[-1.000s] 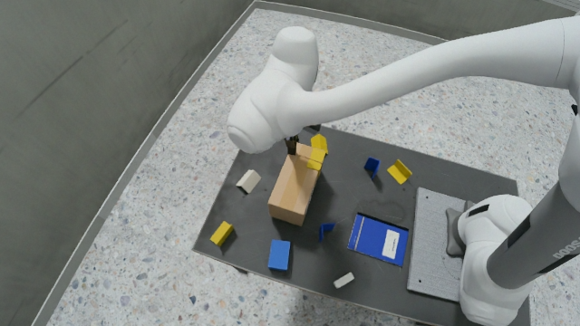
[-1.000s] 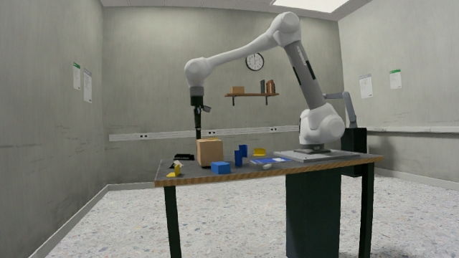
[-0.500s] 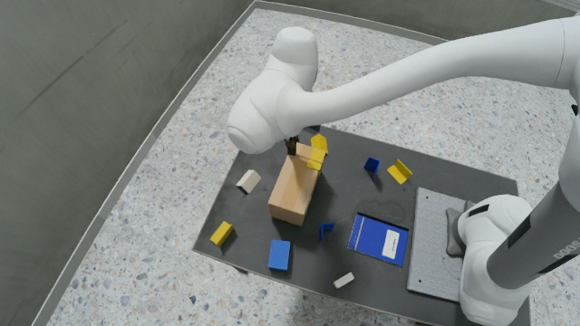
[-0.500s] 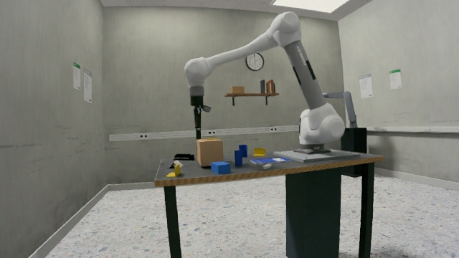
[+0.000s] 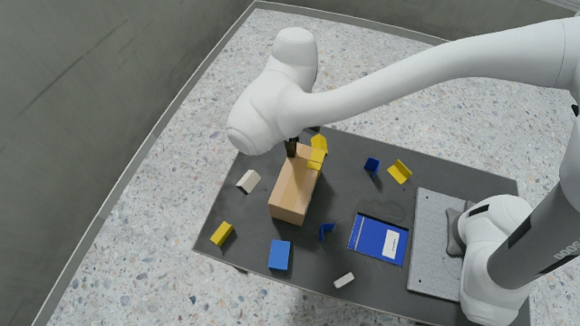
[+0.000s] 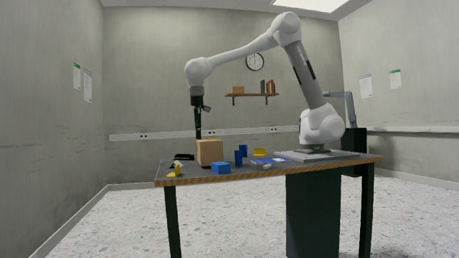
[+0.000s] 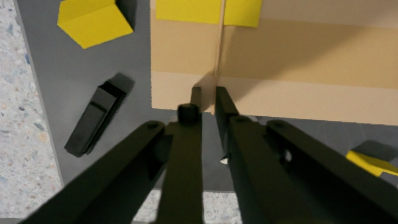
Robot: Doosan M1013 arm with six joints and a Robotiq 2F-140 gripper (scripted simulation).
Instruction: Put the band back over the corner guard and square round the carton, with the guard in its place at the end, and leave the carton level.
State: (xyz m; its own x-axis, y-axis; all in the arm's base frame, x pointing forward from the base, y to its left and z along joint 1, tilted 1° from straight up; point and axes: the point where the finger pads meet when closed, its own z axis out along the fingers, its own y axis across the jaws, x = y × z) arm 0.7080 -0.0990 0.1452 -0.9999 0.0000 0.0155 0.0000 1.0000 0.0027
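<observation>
Right now the brown carton is 40 mm behind my hand, 80 mm to the left of it and 100 mm below it. Round my hand: blue block (40 mm behind, 320 mm to the left, 150 mm below); then white block (270 mm behind, 350 mm to the left, 170 mm below).
</observation>
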